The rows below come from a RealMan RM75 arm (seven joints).
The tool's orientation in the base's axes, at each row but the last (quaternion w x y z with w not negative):
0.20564, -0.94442, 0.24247, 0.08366
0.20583, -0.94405, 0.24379, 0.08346
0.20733, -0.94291, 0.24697, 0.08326
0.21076, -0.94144, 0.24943, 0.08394
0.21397, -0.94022, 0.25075, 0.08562
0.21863, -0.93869, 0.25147, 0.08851
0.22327, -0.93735, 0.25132, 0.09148
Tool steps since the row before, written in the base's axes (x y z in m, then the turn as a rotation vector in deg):
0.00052, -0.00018, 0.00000, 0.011, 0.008, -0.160
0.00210, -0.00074, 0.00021, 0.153, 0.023, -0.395
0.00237, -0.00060, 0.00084, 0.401, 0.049, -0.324
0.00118, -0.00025, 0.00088, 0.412, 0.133, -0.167
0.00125, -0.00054, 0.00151, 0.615, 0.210, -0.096
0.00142, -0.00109, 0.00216, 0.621, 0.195, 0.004
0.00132, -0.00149, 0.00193, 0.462, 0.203, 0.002
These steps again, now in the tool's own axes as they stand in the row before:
0.00053, -0.00011, -0.00011, 0.047, 0.044, 0.147
0.00208, -0.00052, -0.00063, 0.225, 0.043, 0.357
0.00209, -0.00100, -0.00114, 0.409, -0.126, 0.291
0.00089, -0.00071, -0.00096, 0.341, -0.253, 0.186
0.00090, -0.00076, -0.00166, 0.463, -0.442, 0.146
0.00109, -0.00067, -0.00250, 0.447, -0.470, 0.050
0.00122, -0.00024, -0.00248, 0.308, -0.394, 0.065

